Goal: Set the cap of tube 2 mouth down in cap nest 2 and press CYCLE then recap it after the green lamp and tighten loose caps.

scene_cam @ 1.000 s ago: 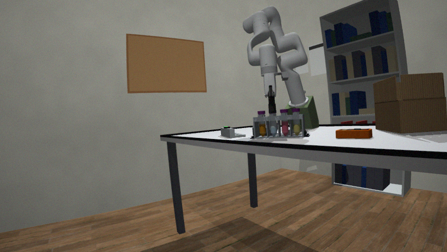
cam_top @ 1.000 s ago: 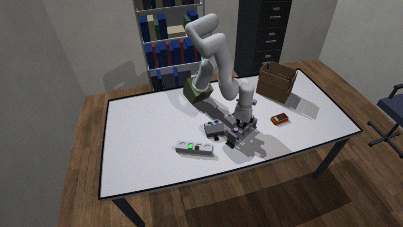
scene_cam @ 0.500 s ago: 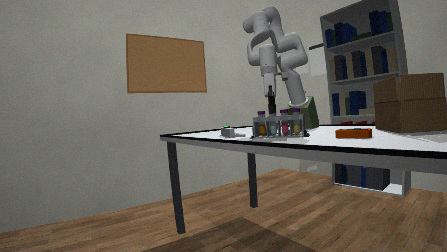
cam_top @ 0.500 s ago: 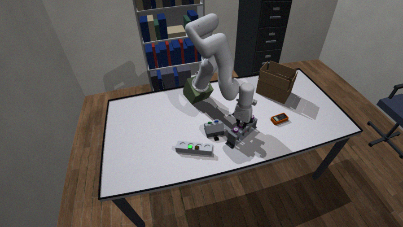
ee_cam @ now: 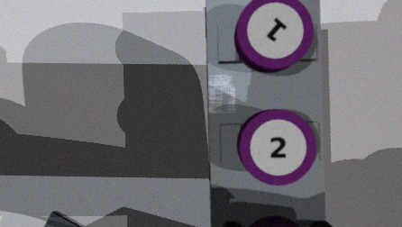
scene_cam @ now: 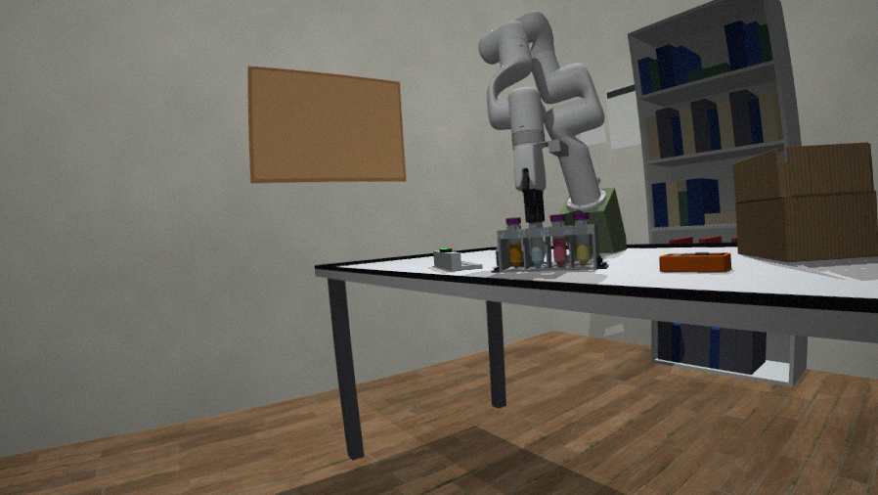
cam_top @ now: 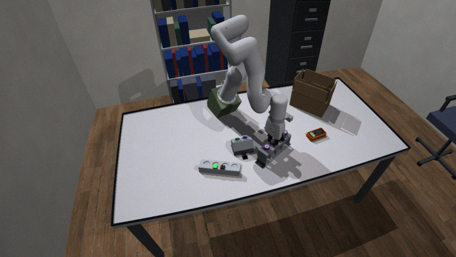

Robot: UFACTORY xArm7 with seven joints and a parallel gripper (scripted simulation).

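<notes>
My hand is 14 cm past the green key, 15 cm to the left of it and 6 cm above it. Round my hand: blue key (14 cm behind, 10 cm to the right, 6 cm below); then cap marked 1 (3 cm behind, 10 cm to the left, 1 cm below); then key housing (12 cm behind, 13 cm to the right, 8 cm below).
</notes>
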